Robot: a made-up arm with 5 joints. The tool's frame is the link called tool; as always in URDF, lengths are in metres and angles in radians. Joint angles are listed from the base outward.
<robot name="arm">
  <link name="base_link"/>
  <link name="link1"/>
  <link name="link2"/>
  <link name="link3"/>
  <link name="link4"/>
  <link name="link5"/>
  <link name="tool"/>
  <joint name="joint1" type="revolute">
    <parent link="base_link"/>
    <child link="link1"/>
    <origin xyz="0.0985 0 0.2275"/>
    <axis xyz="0 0 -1"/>
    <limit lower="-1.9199" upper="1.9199"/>
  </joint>
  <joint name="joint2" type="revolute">
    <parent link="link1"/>
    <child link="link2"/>
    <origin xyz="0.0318 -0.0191 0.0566"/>
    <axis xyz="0 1 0"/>
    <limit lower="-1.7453" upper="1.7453"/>
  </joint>
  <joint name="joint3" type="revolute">
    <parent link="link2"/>
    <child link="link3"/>
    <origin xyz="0.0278 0 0.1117"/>
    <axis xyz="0 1 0"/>
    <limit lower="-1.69" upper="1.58"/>
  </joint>
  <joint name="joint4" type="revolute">
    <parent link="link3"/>
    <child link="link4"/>
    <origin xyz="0.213 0 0.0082"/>
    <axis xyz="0 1 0"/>
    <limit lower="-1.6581" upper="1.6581"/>
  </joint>
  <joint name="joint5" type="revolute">
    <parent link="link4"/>
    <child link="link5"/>
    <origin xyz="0.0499 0.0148 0"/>
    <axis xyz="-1 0 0"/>
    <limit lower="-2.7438" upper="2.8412"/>
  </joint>
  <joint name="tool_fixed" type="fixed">
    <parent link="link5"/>
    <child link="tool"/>
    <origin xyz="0 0 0" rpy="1.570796 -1.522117 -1.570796"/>
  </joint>
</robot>
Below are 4 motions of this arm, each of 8 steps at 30 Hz.
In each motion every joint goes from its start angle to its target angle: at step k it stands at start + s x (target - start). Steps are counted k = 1, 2, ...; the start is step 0. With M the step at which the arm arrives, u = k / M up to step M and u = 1 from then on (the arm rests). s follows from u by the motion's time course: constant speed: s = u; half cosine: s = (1 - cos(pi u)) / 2; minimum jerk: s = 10 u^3 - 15 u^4 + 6 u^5.
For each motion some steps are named. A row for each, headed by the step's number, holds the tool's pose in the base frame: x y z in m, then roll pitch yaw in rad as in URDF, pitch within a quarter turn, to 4 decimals.
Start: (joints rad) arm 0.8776 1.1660 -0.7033 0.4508 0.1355
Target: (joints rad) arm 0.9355 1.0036 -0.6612 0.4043 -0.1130
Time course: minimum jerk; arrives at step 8
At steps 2, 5, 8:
2: 0.3309 -0.2900 0.1802 -0.0488 -0.6731 -0.8054
5: 0.3246 -0.3038 0.2097 0.0916 -0.7739 -1.0502
8: 0.3211 -0.3092 0.2230 0.1722 -0.8101 -1.1712

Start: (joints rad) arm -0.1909 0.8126 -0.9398 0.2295 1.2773
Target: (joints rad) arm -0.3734 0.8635 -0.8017 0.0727 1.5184
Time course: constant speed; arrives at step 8
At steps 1, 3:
1: 0.4835 0.0792 0.3650 -1.4591 -0.3102 1.7503
3: 0.4813 0.0971 0.3533 -1.4527 -0.2501 1.8008

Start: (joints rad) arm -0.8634 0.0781 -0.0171 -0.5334 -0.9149
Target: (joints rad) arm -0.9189 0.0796 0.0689 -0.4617 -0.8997
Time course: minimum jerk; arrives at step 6
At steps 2, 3, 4, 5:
2: 0.3110 0.2478 0.4058 2.0911 -0.5455 -0.9847
3: 0.3074 0.2517 0.3982 2.0402 -0.5620 -0.9436
4: 0.3036 0.2554 0.3907 1.9883 -0.5774 -0.9011
5: 0.3012 0.2575 0.3861 1.9566 -0.5862 -0.8749

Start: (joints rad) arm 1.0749 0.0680 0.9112 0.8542 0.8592
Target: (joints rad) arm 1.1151 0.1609 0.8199 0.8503 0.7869
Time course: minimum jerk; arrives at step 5
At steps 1, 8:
1: 0.1802 -0.1609 0.1730 0.1915 0.1806 -0.2535
8: 0.1781 -0.1722 0.1693 0.1774 0.1915 -0.3598

